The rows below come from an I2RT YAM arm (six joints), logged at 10 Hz.
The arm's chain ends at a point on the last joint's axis. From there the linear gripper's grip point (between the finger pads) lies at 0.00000 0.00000 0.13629 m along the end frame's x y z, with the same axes.
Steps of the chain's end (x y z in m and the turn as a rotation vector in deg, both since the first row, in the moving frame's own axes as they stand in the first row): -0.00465, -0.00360, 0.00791, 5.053, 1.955, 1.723; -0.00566, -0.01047, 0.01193, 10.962, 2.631, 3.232; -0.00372, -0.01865, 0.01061, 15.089, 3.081, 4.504; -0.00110, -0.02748, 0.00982, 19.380, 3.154, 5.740; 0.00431, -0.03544, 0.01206, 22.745, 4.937, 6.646; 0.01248, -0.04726, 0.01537, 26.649, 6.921, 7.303; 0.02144, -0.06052, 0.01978, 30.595, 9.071, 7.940; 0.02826, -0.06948, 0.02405, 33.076, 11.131, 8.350; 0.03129, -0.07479, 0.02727, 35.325, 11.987, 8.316; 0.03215, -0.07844, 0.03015, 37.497, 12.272, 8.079; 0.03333, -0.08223, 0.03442, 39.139, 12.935, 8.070; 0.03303, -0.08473, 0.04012, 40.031, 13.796, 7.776
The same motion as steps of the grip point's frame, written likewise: 0.00017, -0.01553, 0.00730, 5.053, 1.955, 1.723; 0.00129, -0.03619, 0.00930, 10.962, 2.631, 3.232; 0.00491, -0.05379, 0.00572, 15.089, 3.081, 4.504; 0.00853, -0.07223, 0.00190, 19.380, 3.154, 5.740; 0.01880, -0.08728, 0.00098, 22.745, 4.937, 6.646; 0.03223, -0.10704, -0.00004, 26.649, 6.921, 7.303; 0.04676, -0.12791, -0.00078, 30.595, 9.071, 7.940; 0.05859, -0.14125, -0.00042, 33.076, 11.131, 8.350; 0.06361, -0.15073, -0.00056, 35.325, 11.987, 8.316; 0.06503, -0.15849, -0.00085, 37.497, 12.272, 8.079; 0.06768, -0.16514, 0.00070, 39.139, 12.935, 8.070; 0.06901, -0.16912, 0.00462, 40.031, 13.796, 7.776
